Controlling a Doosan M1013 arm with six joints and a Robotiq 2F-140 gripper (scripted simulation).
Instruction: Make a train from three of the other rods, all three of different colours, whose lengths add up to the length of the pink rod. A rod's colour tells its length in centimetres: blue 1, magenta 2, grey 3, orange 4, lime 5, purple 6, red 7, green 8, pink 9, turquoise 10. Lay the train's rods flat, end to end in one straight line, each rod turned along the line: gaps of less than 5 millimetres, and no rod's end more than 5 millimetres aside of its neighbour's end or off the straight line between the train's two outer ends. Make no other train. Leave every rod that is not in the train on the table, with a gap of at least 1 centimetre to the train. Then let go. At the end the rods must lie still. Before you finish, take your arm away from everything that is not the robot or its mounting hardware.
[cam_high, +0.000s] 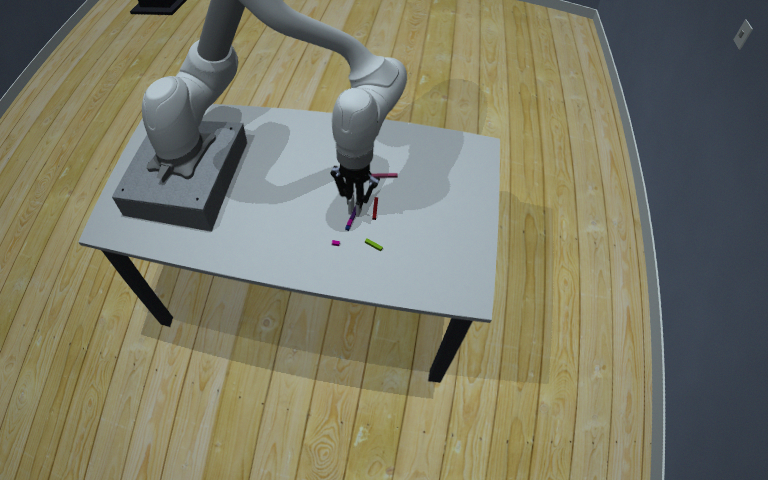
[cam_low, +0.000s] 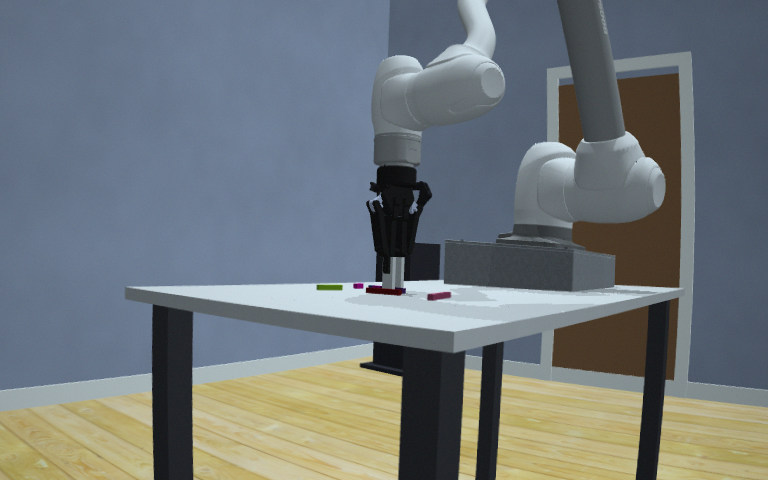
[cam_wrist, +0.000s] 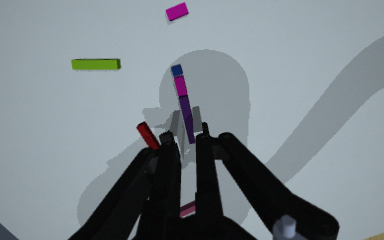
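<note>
Right now my hand is 30 mm above the purple rod. From my hand the other things lie so: red rod (50 mm ahead, 30 mm below, 20 mm to the left); blue rod (60 mm to the right, 30 mm below); lime rod (90 mm to the right, 80 mm ahead, 30 mm below).
</note>
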